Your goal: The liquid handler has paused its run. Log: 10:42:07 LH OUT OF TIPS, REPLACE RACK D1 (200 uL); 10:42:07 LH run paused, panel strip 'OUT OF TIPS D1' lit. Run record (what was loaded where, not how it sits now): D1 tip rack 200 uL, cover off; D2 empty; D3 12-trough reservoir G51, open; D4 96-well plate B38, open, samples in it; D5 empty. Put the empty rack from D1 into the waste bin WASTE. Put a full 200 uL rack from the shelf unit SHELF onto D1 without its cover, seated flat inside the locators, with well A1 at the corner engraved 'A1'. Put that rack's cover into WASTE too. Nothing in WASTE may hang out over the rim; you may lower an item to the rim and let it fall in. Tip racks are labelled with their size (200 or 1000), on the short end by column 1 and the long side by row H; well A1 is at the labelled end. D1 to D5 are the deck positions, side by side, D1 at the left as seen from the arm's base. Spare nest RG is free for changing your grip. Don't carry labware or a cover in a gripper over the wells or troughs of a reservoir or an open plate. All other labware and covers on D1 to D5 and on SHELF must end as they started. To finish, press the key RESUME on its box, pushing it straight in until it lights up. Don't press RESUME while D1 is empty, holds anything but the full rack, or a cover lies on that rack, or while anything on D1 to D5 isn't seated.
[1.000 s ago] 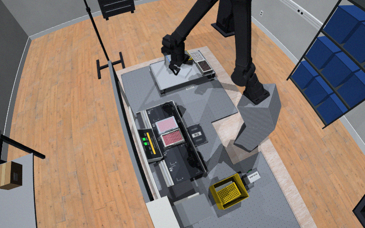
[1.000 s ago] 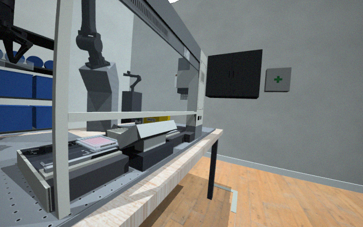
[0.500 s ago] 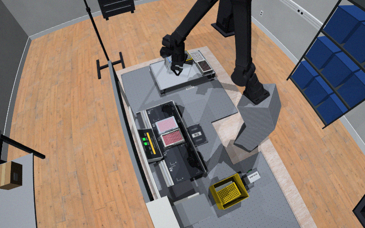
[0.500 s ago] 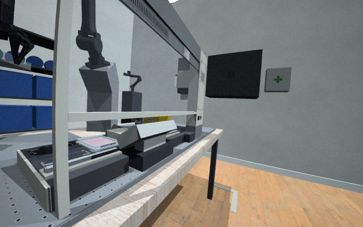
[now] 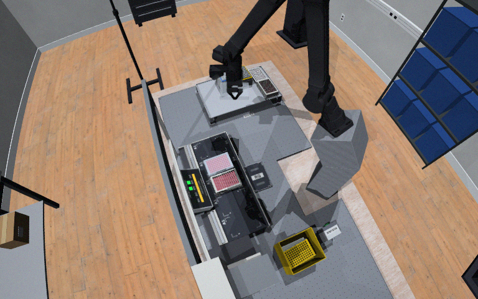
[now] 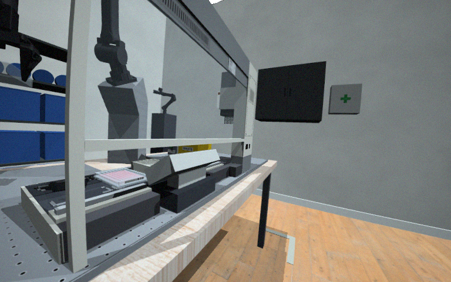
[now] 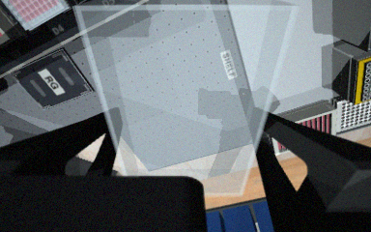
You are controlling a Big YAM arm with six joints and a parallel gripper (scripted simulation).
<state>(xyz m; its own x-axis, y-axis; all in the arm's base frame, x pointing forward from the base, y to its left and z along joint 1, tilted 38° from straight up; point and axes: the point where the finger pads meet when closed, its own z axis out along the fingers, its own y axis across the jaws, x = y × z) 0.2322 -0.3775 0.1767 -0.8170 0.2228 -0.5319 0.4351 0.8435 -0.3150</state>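
Now: the clear tip-rack cover 10 mm above my hand. The rest, counted from my hand: shelf unit: 240 mm below, 210 mm to the right, 120 mm behind; then shelf label: 290 mm below, 110 mm behind, 40 mm to the right; then pink plate: 240 mm below, 190 mm ahead, 180 mm to the left.
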